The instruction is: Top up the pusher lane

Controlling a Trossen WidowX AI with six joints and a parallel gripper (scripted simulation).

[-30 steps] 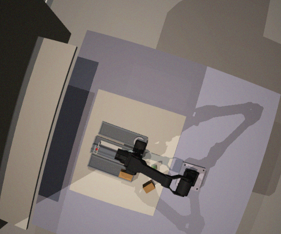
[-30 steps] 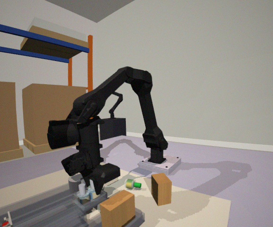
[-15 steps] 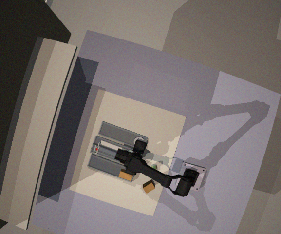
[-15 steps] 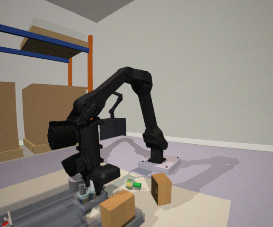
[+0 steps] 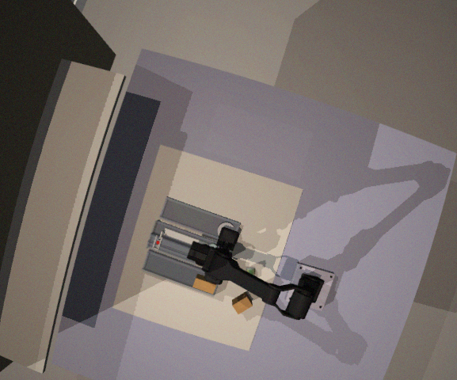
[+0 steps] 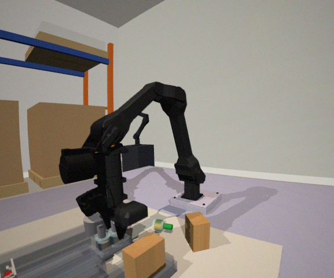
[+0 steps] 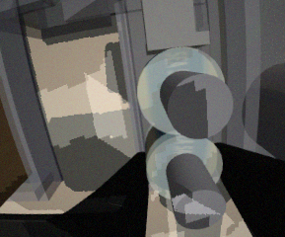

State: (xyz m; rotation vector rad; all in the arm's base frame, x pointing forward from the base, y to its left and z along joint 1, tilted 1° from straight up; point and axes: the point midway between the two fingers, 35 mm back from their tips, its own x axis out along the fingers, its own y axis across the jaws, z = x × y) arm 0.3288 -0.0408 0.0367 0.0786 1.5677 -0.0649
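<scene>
My gripper tip is 10 mm short of the grey cylinder and 80 mm to the left of it. From my gripper tip the other things lie so: red mark (220 mm ahead, 20 mm to the left, 40 mm above).
</scene>
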